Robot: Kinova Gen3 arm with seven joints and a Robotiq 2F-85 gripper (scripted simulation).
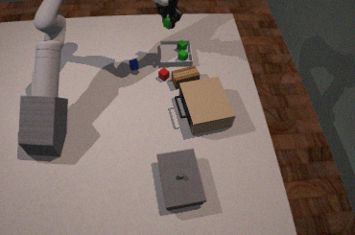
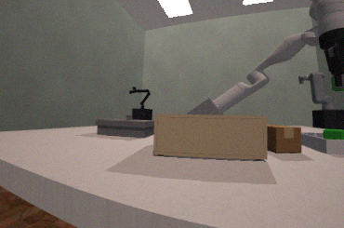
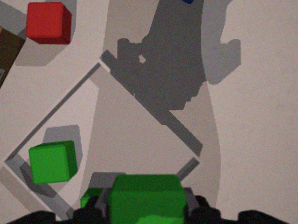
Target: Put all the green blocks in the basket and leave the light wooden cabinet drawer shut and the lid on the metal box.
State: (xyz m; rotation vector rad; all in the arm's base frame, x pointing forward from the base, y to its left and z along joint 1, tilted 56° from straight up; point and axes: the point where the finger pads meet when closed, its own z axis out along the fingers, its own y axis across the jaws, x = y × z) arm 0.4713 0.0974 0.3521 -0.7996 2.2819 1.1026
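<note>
Now: the basket 16 cm below my hand, 3 cm to the right of it and 3 cm ahead of it. The rest, counted from my hand: blue block (16 cm behind, 15 cm below, 10 cm to the right); cardboard box (20 cm to the right, 13 cm below, 6 cm ahead); red block (17 cm to the right, 15 cm below, 3 cm behind).
</note>
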